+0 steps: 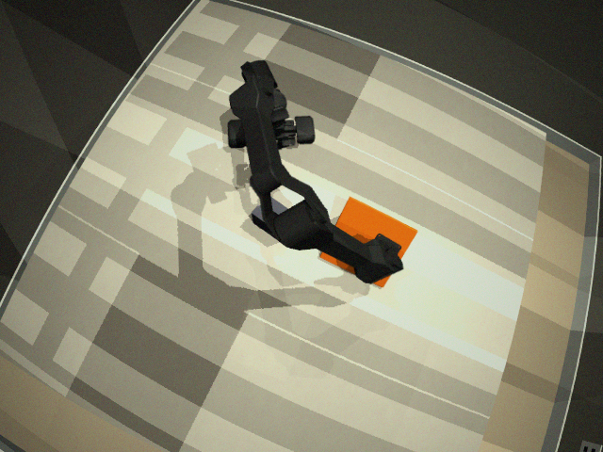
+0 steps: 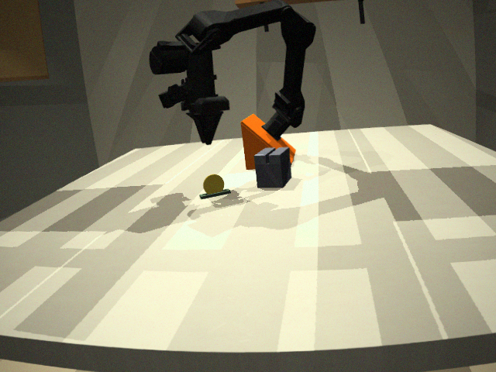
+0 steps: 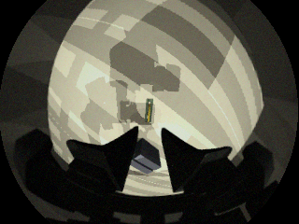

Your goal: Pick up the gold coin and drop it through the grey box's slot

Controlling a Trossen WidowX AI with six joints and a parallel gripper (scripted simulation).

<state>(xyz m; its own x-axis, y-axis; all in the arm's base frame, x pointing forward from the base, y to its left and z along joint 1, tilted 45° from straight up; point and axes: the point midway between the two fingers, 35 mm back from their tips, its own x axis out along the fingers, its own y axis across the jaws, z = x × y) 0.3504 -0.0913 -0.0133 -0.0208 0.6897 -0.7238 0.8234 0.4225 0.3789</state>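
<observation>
Right now my gripper tip is 90 mm above the coin.
</observation>
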